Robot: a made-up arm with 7 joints.
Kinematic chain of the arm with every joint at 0, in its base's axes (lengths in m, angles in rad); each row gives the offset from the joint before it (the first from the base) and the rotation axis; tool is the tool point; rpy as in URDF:
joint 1: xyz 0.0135 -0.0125 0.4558 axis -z
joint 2: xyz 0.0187 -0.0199 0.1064 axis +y
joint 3: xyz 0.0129 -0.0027 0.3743 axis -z
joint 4: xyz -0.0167 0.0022 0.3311 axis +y
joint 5: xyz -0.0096 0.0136 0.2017 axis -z
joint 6: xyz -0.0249 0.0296 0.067 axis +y
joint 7: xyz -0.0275 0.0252 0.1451 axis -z
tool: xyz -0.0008 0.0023 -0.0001 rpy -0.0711 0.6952 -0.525
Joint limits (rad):
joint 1: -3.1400..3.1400
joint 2: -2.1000..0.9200
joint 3: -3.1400..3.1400
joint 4: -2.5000..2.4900
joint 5: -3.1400..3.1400
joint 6: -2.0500..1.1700
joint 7: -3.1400..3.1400
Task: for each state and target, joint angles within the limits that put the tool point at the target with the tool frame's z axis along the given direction. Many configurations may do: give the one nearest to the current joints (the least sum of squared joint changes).
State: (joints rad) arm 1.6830 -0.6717 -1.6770 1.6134 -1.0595 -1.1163 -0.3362
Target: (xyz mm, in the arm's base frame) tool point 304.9 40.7 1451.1 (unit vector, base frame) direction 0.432 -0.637 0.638
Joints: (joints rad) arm 2.2093 -0.3933 -1.4934 1.3789 -0.9615 -1.2672 -0.4698
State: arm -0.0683 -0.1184 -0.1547 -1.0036 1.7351 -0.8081 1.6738
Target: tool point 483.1 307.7 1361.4 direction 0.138 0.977 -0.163
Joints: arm -0.1961 0.7854 0.4679 -1.2495 2.0955 -0.8552 1.9936
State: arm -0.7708 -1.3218 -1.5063 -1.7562 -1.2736 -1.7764 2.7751
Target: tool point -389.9 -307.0 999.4 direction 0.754 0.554 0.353
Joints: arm 0.0007 -0.9494 -1.4629 -1.5351 -1.2257 -1.5914 2.9437
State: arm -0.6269 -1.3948 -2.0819 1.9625 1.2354 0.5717 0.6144
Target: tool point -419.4 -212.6 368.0 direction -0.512 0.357 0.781
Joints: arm -0.9621 -1.7450 -2.0418 2.0698 1.0277 0.7800 0.4377
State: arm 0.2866 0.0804 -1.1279 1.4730 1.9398 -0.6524 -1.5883
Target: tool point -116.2 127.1 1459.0 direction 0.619 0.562 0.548
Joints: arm -0.5215 -0.4028 -0.3708 0.8738 2.2245 -0.6638 -1.2847
